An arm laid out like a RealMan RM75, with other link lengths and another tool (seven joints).
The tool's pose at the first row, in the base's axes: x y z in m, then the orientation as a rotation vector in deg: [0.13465, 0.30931, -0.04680, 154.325, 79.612, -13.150]
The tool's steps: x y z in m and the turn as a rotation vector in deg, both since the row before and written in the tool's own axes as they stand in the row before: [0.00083, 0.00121, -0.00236, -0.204, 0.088, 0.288]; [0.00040, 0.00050, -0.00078, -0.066, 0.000, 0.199]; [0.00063, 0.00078, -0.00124, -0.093, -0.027, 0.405]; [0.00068, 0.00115, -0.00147, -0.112, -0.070, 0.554]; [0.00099, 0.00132, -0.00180, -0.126, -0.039, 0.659]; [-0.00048, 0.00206, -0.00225, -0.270, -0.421, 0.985]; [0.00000, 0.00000, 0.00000, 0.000, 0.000, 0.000]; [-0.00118, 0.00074, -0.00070, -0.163, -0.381, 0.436]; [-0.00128, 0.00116, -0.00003, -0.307, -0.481, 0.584]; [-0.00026, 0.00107, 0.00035, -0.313, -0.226, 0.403]
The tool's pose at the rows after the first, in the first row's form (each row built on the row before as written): [0.13632, 0.30965, -0.04460, 154.386, 79.186, -12.856]; [0.13702, 0.30980, -0.04389, 154.458, 78.895, -12.790]; [0.13812, 0.31005, -0.04276, 154.623, 78.305, -12.721]; [0.13957, 0.31015, -0.04140, 154.842, 77.493, -12.682]; [0.14136, 0.31044, -0.03976, 155.125, 76.540, -12.582]; [0.14289, 0.30919, -0.03738, 155.299, 74.999, -12.852]; [0.14289, 0.30919, -0.03738, 155.299, 74.999, -12.852]; [0.14280, 0.30795, -0.03644, 155.244, 74.256, -13.197]; [0.14291, 0.30626, -0.03611, 155.106, 73.249, -13.555]; [0.14355, 0.30532, -0.03634, 154.972, 72.561, -13.590]
